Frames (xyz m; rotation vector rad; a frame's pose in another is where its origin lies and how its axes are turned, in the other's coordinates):
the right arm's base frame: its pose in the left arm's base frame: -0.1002 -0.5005 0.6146 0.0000 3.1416 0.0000
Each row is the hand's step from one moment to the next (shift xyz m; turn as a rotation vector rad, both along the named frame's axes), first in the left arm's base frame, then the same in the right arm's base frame.
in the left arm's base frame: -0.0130 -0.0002 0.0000 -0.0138 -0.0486 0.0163
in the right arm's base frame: 0.0130 -0.0002 0.0000 0.0138 -0.0486 -0.0163
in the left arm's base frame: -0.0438 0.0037 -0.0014 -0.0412 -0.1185 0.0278
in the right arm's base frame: 0.0438 0.0037 0.0014 0.0412 -0.1185 -0.0278
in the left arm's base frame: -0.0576 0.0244 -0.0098 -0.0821 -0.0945 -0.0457
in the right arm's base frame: 0.0576 0.0244 0.0098 0.0821 -0.0945 0.0457
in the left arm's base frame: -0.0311 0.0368 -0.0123 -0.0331 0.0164 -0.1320
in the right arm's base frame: 0.0311 0.0368 0.0123 0.0331 0.0164 0.1320
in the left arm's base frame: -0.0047 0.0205 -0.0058 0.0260 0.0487 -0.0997
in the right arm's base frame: 0.0047 0.0205 0.0058 -0.0260 0.0487 0.0997
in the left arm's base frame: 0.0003 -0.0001 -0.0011 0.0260 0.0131 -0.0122
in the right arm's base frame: -0.0003 -0.0001 0.0011 -0.0260 0.0131 0.0122
